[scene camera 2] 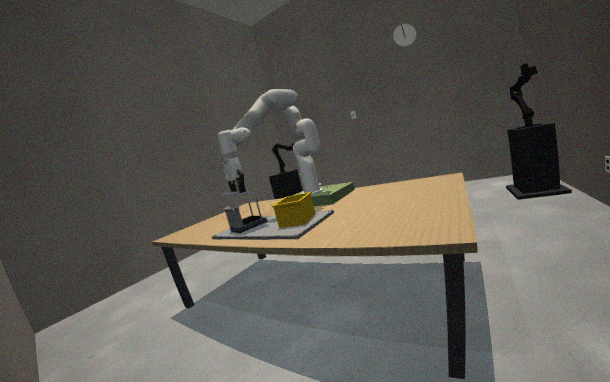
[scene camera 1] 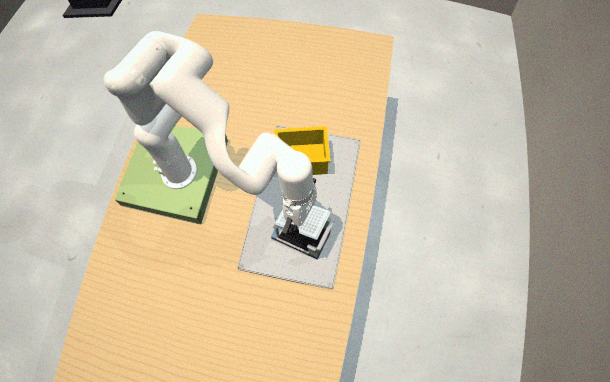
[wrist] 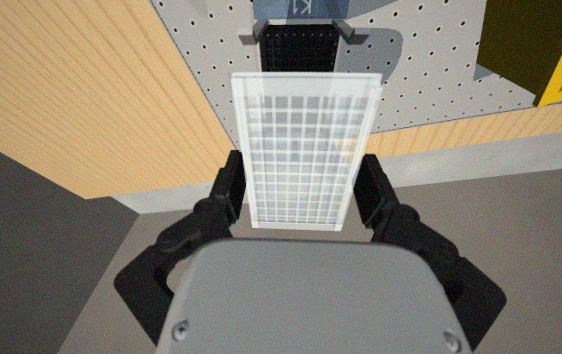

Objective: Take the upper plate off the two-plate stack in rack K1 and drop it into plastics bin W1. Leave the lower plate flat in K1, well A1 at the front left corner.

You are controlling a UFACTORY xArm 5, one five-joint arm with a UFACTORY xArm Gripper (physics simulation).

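Frame: origin at the arm's base, x ahead, y left, z up, level; millimetres.
Seen in the pictures: gripper, fingertip midpoint: (scene camera 2: 238, 192) (wrist: 300, 166); arm's base at its link origin: (scene camera 2: 312, 192) (scene camera 1: 179, 172).
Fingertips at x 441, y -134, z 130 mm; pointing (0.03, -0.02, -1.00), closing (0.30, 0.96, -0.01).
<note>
Offsets run from my fingertips to a thing's middle. "spot": to the spot under its first point. Level surfaces: height alone.
My gripper (scene camera 1: 296, 227) (scene camera 2: 237, 188) (wrist: 300, 166) is shut on a clear, gridded plate @(1 mm right, 4 mm ahead, 1 mm down) (scene camera 1: 316, 223) (scene camera 2: 229, 193) (wrist: 300, 125), with one black finger at each long side. The plate hangs roughly level above rack K1 @(1 mm right, 3 mm back, 113 mm down) (scene camera 1: 295, 245) (scene camera 2: 234, 219) (wrist: 272, 10), apart from it. A black gridded surface @(spot: 24 mm right, 27 mm back, 144 mm down) (scene camera 1: 292, 239) (wrist: 300, 52) lies flat inside the rack, like a dark plate; the held plate covers part of it in the wrist view, and well A1 cannot be made out. The yellow bin W1 @(263 mm left, 47 mm back, 123 mm down) (scene camera 1: 320, 167) (scene camera 2: 295, 212) (wrist: 550, 92) stands beside the rack, open at the top.
Rack and bin stand on a grey perforated board (scene camera 1: 265, 260) (scene camera 2: 300, 232) (wrist: 425, 95) on the wooden table @(186 mm down) (scene camera 1: 175, 290) (scene camera 2: 400, 215) (wrist: 100, 100). The rack has upright corner guides. The arm's green base block (scene camera 1: 150, 200) (scene camera 2: 340, 192) lies to one side.
</note>
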